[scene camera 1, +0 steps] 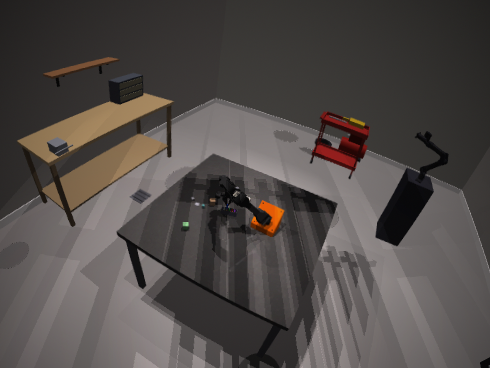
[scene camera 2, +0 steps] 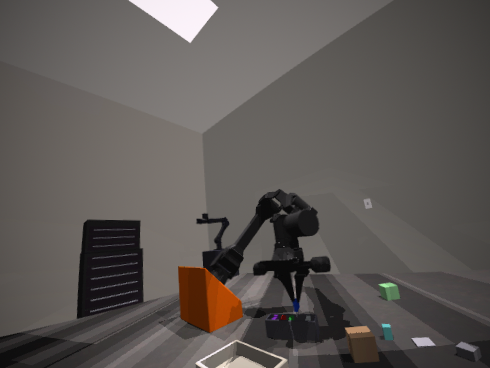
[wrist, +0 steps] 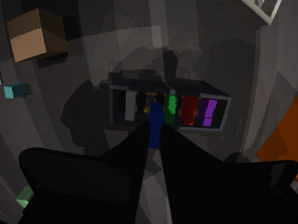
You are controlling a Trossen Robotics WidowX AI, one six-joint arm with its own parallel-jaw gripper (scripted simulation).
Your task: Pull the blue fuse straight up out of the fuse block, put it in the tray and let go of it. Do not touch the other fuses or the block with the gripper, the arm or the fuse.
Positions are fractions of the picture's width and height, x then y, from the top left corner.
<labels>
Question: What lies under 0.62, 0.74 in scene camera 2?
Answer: The gripper.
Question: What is the gripper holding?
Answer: A blue fuse.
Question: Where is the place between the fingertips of the gripper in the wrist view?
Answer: At 0.52, 0.57
</labels>
